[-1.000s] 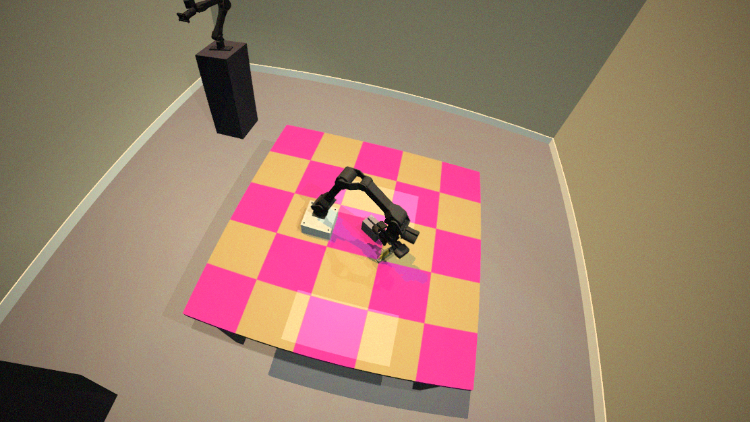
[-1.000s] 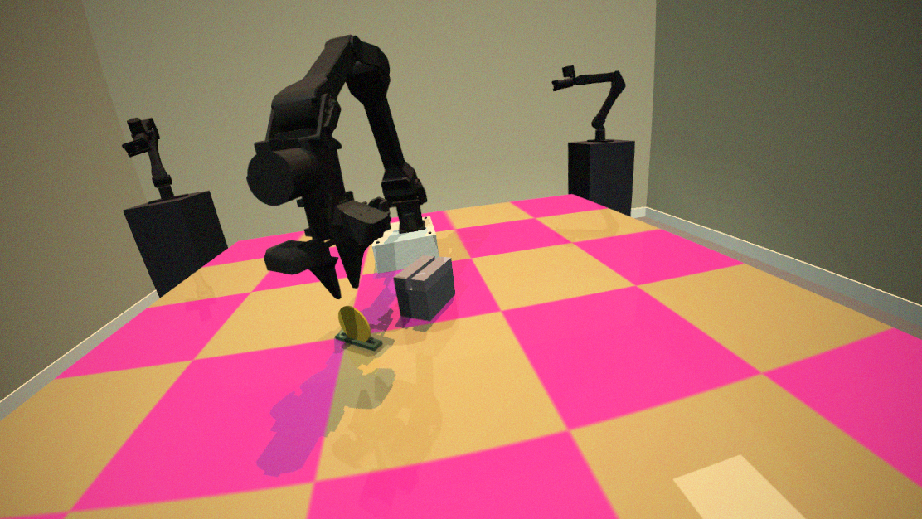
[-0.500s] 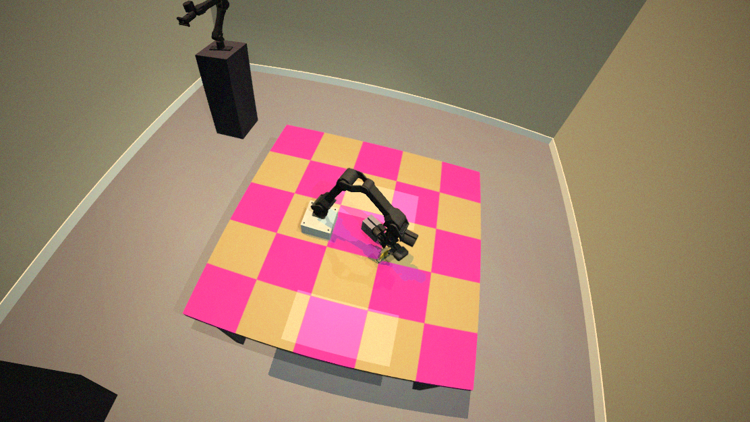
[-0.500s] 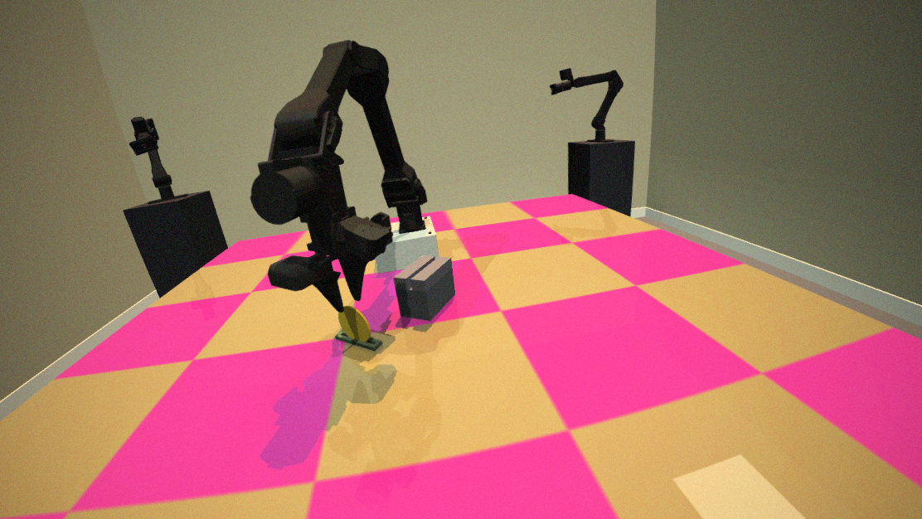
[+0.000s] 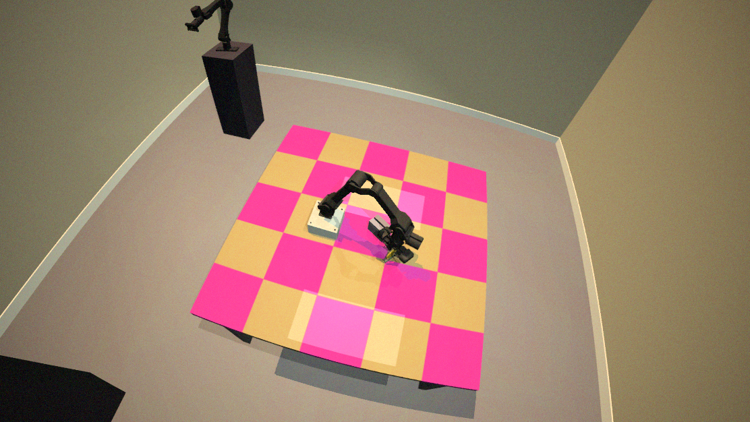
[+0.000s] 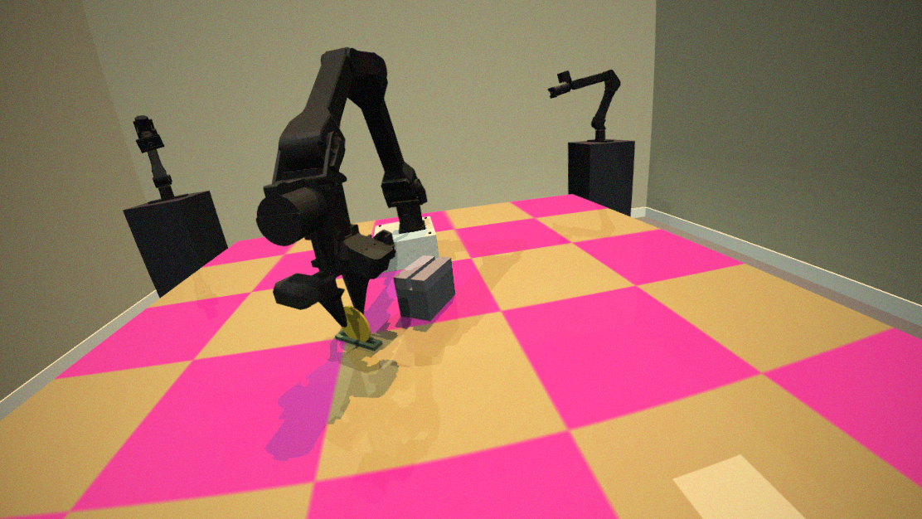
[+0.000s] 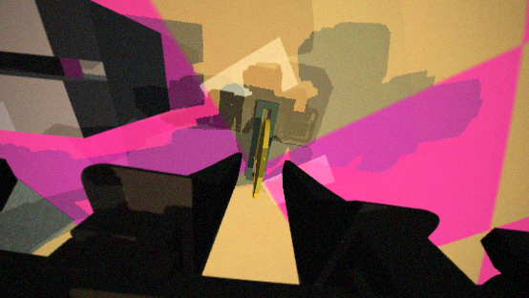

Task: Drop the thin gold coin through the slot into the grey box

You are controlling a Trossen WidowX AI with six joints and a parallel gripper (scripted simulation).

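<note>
My gripper tip is now 10 mm above the gold coin.
</note>
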